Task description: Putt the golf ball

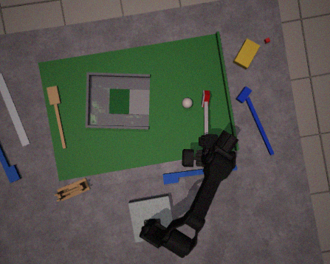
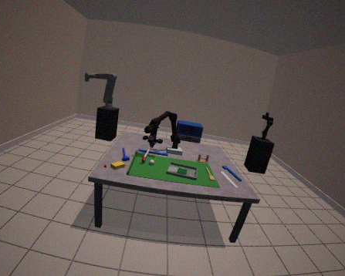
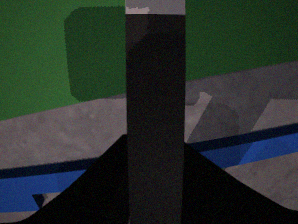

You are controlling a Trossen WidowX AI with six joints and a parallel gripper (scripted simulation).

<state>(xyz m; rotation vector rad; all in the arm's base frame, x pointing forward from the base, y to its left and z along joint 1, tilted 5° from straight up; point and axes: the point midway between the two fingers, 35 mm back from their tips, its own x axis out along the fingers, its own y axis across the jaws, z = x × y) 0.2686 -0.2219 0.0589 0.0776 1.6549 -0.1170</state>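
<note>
My gripper tip is now 120 mm short of the red putter and 10 mm to the left of it. Round my gripper tip: yellow block 390 mm ahead, 210 mm to the right, 60 mm below; white golf ball 220 mm ahead, 50 mm to the left, 50 mm below; small red cube 440 mm ahead, 300 mm to the right, 70 mm below.
</note>
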